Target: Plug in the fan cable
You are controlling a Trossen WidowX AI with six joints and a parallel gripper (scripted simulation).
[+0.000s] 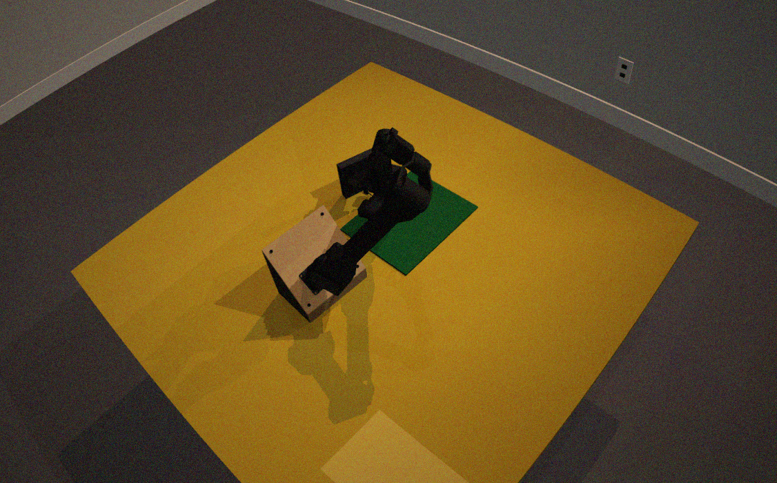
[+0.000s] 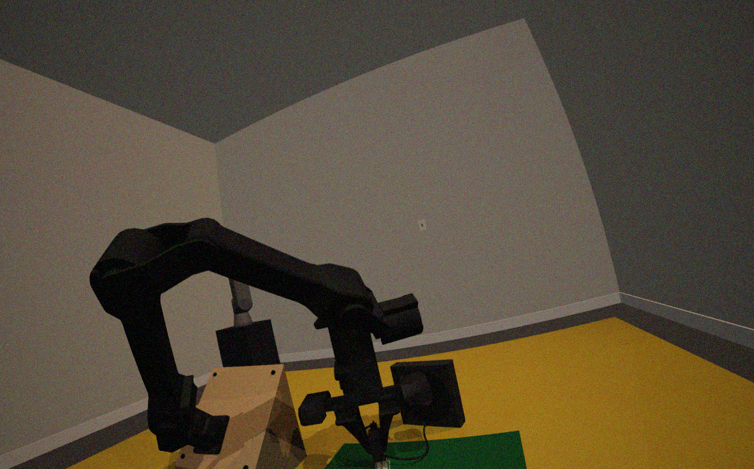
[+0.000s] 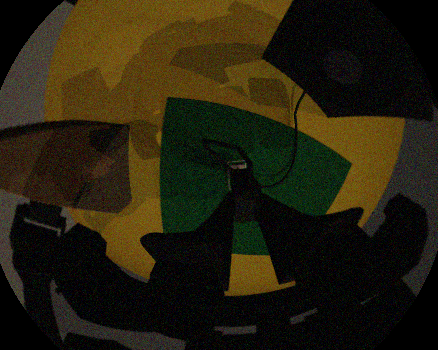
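The green board lies 5 cm below my gripper tip, 5 cm ahead of it and 4 cm to the right of it. From my gripper tip the other things lie so: dark plug 1 cm to the left, 1 cm above; then black fan 14 cm to the left, 5 cm ahead, 2 cm above.
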